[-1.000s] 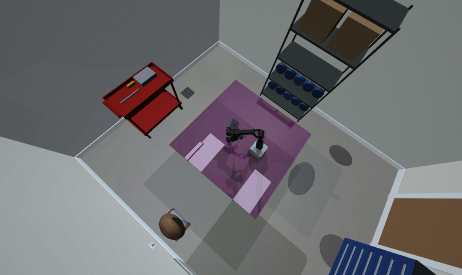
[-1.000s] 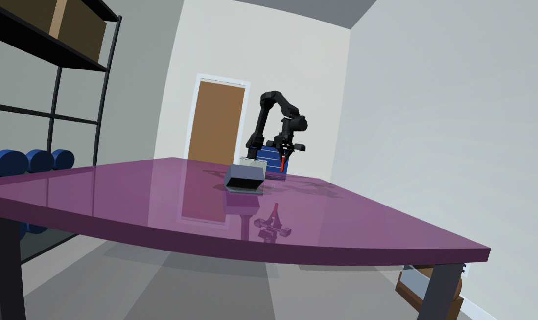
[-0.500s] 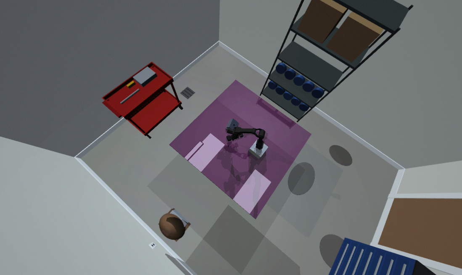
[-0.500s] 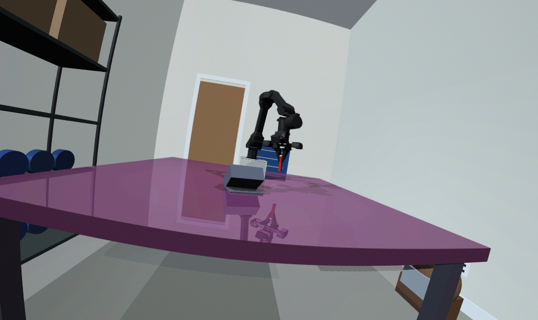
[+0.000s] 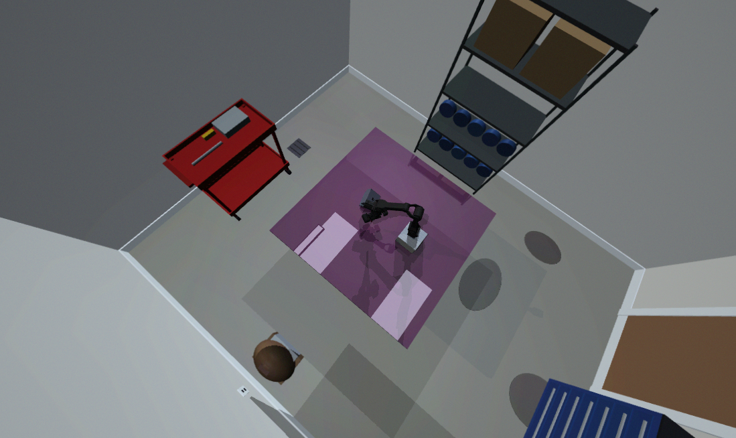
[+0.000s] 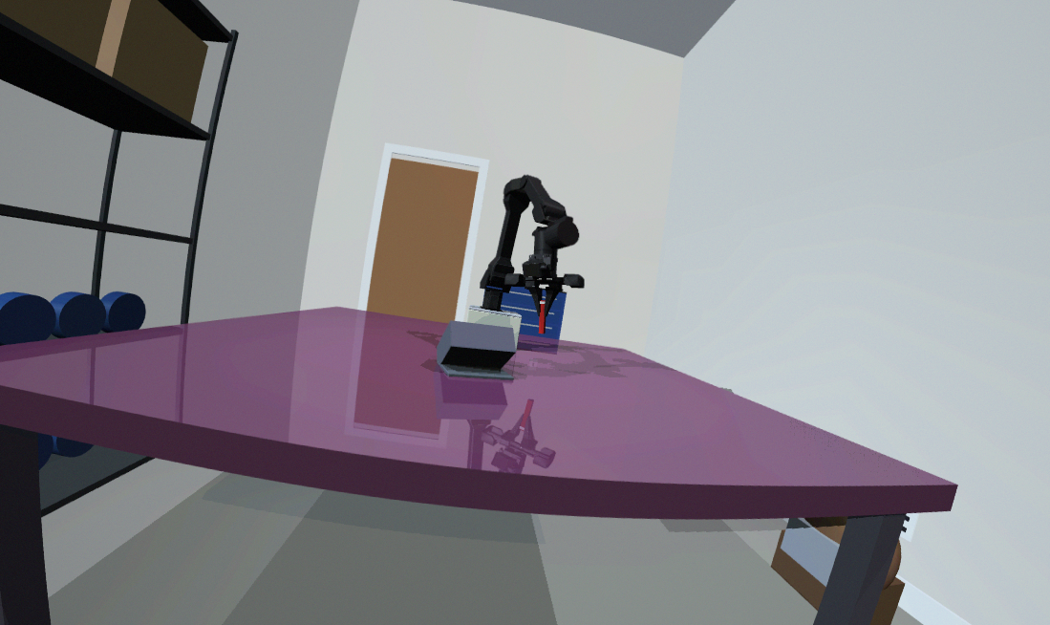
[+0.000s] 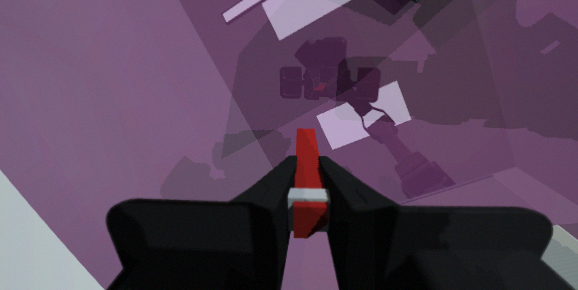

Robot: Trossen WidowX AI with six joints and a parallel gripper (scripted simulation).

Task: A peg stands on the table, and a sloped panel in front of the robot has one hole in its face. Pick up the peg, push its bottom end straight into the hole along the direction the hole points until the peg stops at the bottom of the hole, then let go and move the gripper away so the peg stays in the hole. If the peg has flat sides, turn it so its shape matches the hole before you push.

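The grey sloped panel is 160 mm to the right of my gripper tip, 110 mm ahead of it and 80 mm below it. Also, from my gripper tip: red peg: 20 mm above.
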